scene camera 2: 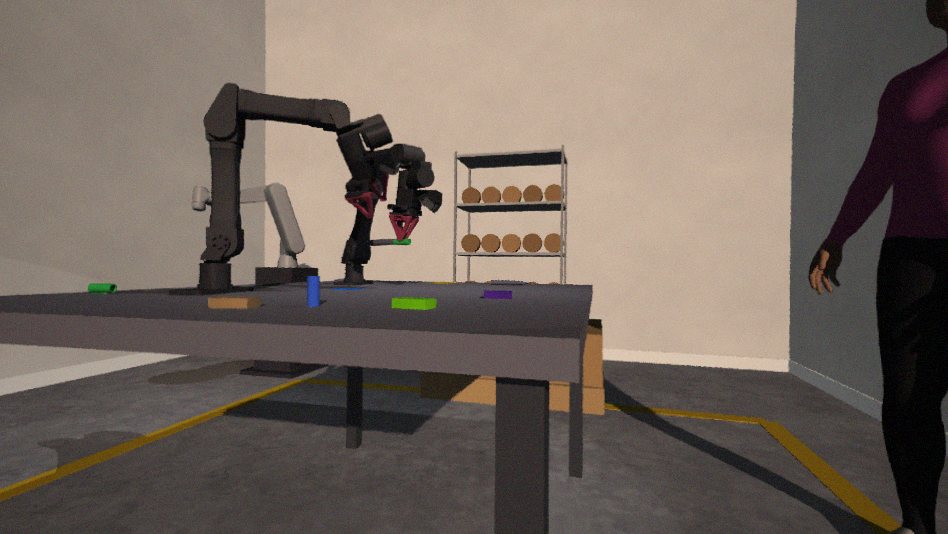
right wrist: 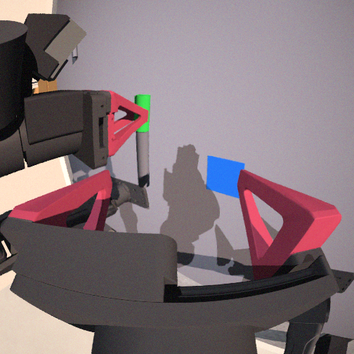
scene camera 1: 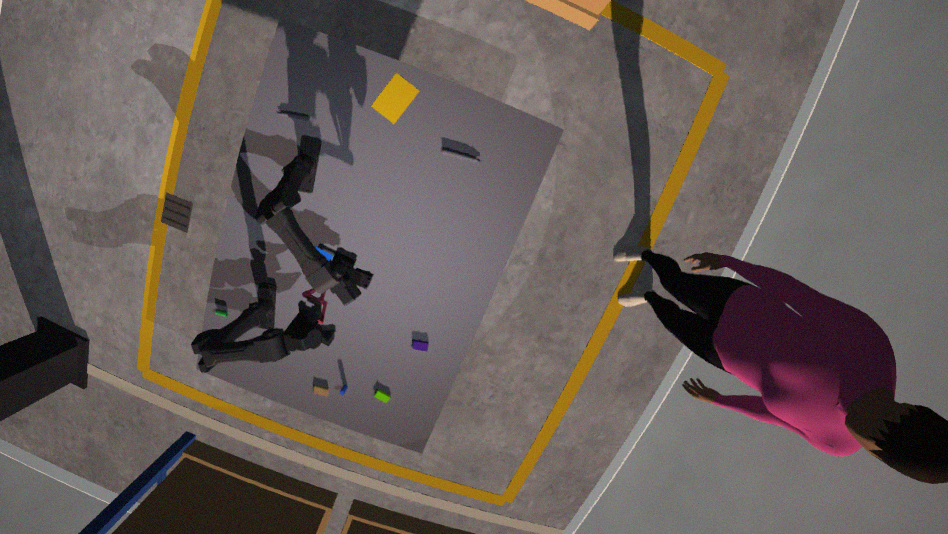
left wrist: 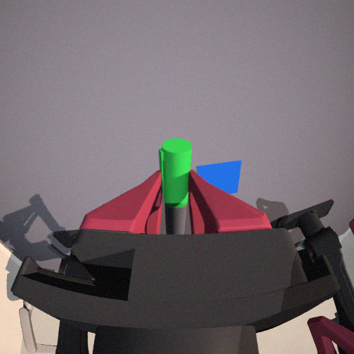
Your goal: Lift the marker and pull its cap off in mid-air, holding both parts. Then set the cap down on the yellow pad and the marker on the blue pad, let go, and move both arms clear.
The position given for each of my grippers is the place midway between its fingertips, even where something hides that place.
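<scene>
Visible: a yellow pad (scene camera 1: 397,95); a blue pad (right wrist: 222,174), (left wrist: 225,175). Also visible: my right gripper (scene camera 2: 377,209), (right wrist: 174,176), and my left gripper (scene camera 2: 401,241), (right wrist: 141,114), (left wrist: 174,177).
</scene>
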